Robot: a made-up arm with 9 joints. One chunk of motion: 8 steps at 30 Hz.
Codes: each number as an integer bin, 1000 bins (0 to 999) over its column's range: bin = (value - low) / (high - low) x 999, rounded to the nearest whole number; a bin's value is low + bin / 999 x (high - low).
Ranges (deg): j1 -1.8..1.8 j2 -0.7..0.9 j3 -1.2..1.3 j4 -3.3..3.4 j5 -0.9..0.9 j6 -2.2..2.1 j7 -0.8..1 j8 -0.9..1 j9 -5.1..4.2
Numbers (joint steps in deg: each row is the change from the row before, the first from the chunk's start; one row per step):
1: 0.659 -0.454 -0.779 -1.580 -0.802 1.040 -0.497 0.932 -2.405
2: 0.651 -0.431 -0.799 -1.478 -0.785 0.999 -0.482 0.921 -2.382
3: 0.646 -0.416 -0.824 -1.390 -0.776 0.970 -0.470 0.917 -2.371
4: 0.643 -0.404 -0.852 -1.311 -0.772 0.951 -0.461 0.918 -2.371
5: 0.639 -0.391 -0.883 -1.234 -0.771 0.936 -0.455 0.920 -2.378
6: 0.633 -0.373 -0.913 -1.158 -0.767 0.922 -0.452 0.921 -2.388
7: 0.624 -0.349 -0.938 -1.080 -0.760 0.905 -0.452 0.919 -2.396
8: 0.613 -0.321 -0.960 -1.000 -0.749 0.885 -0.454 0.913 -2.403
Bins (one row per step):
1: 682 154 168 256 54 753 168 963 289
2: 680 168 160 272 64 743 176 957 292
3: 679 177 150 285 69 736 183 955 293
4: 678 185 139 297 71 732 188 956 293
5: 677 193 127 308 72 729 191 957 292
6: 675 204 115 319 74 725 193 957 291
7: 673 219 105 331 78 721 193 956 290
8: 670 237 96 343 84 717 192 953 290

